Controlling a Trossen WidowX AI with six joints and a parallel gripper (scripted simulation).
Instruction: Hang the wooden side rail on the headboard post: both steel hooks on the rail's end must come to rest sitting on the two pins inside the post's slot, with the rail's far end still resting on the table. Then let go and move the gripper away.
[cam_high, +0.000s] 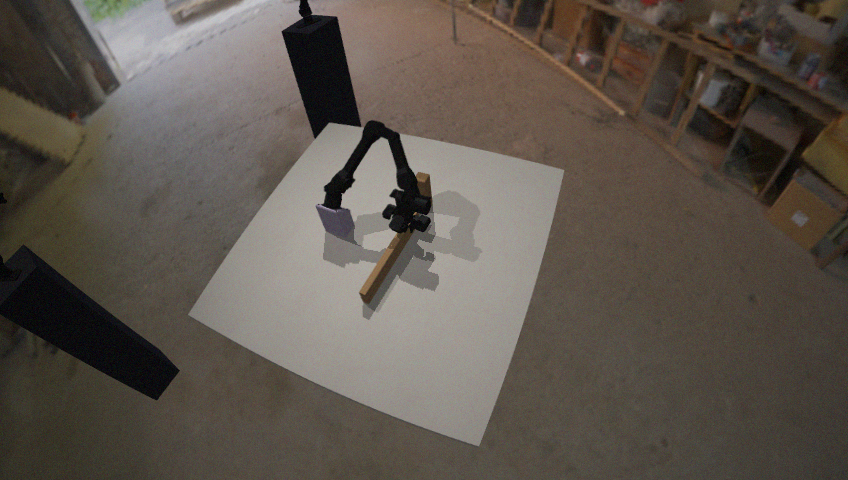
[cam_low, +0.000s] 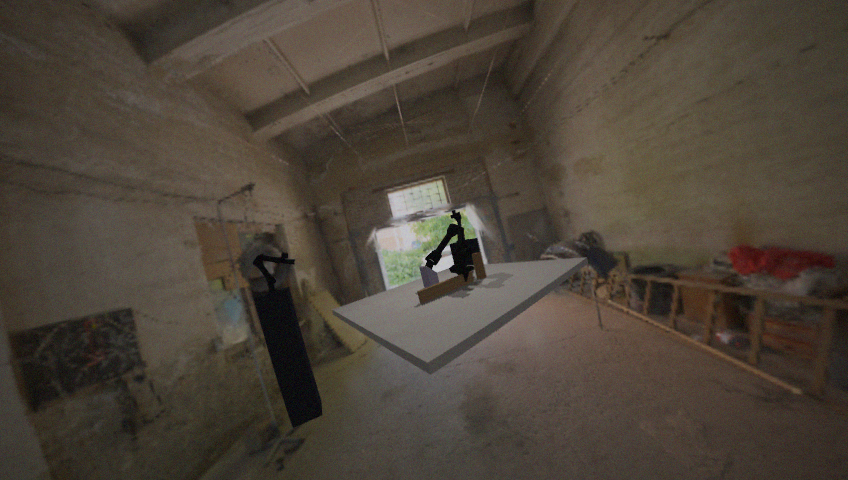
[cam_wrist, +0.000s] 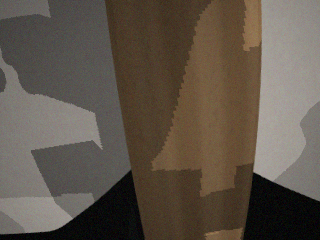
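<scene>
Now: gripper tip 20 mm past the headboard post, 160 mm to the right of it and 60 mm below it.
</scene>
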